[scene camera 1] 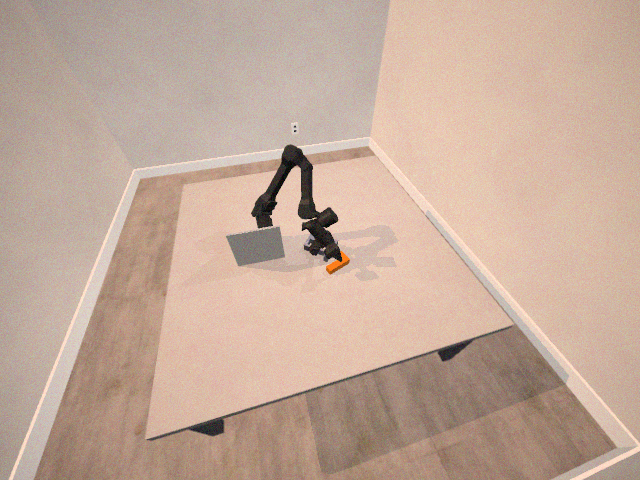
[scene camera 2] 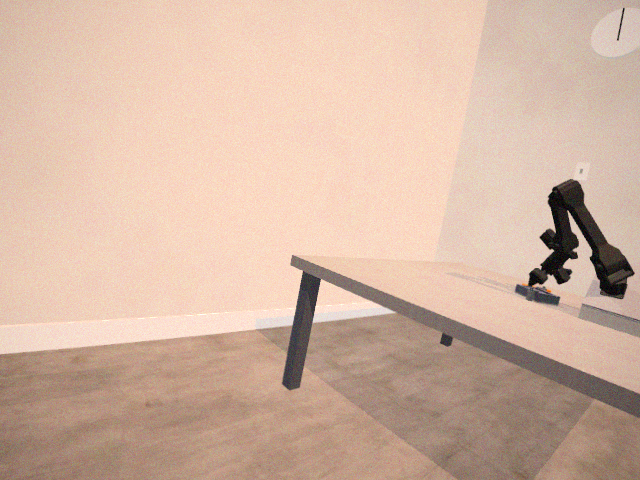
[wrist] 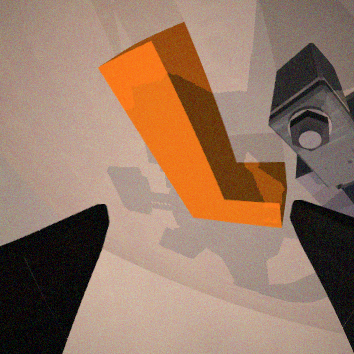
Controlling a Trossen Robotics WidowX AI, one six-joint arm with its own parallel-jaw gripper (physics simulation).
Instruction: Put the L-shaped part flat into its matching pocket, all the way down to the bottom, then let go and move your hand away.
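Frame: origin at the arm's base, x ahead, y left, z up, level; metres.
Seen in the pictures: gripper, between the fingertips: [scene camera 1: 339, 256] [scene camera 2: 533, 282] [wrist: 201, 212]; arm's base, origin of its link: [scene camera 1: 265, 229] [scene camera 2: 613, 289].
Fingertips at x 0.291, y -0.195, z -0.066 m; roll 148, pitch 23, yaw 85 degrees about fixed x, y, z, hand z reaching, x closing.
Offsets run from my fingertips to a thing's top centre. "pt": to the spot under its first point. Level surfaces: height alone.
The orange L-shaped part @(dx -0.015, dy -0.004, dz -0.020 m) [scene camera 1: 338, 266] [wrist: 170, 135] lies on the table beside the dark grey fixture @(dx -0.050, dy +0.113, dz -0.002 m) [scene camera 2: 544, 297] [wrist: 332, 155], outside it. In the wrist view its long leg points up and left and its short leg points right. My gripper [scene camera 1: 333, 257] [wrist: 201, 212] is wide open and empty above the part, with its fingertips either side of the corner and short leg in the wrist view. The fixture is mostly hidden behind the arm in scene camera 1. Bits of orange show above its edge in scene camera 2. The L-shaped pocket cannot be made out.
A grey slab [scene camera 1: 256, 246] [scene camera 2: 610, 317] stands on the table @(dz -0.050 m) [scene camera 1: 289, 335] [scene camera 2: 465, 315] near the arm's base. A raised block with a hexagonal hole @(pt dx -0.054, dy +0.025, dz -0.009 m) [wrist: 292, 107] stands on the fixture, right of the part in the wrist view. The arm's shadow falls across the table.
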